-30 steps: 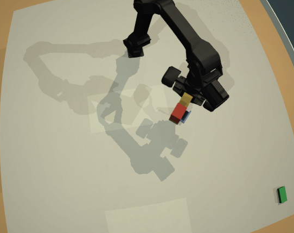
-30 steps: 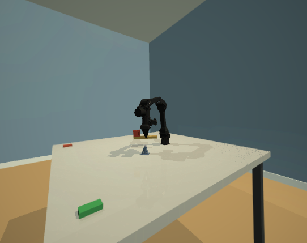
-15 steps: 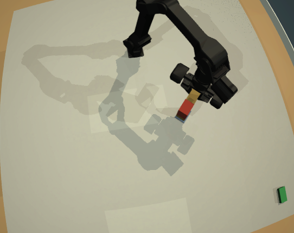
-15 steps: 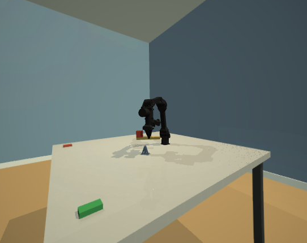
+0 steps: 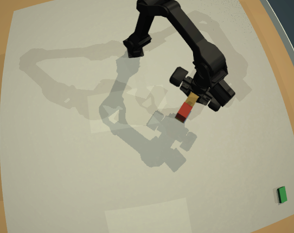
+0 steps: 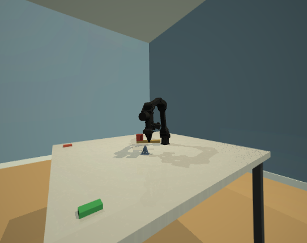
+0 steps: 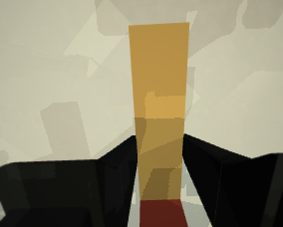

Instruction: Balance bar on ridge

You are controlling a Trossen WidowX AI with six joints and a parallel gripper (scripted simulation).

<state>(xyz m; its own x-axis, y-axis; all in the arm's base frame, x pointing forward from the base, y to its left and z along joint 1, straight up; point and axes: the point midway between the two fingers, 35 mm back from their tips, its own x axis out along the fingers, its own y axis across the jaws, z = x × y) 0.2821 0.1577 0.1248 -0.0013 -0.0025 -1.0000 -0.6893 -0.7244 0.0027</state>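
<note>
My gripper tip is 60 mm above the small blue ridge, 20 mm to the left of it and 20 mm short of it. The rest, counted from my gripper tip: small flat red piece: 660 mm to the right, 460 mm ahead, 80 mm below; green block: 460 mm ahead, 340 mm to the left, 80 mm below.
</note>
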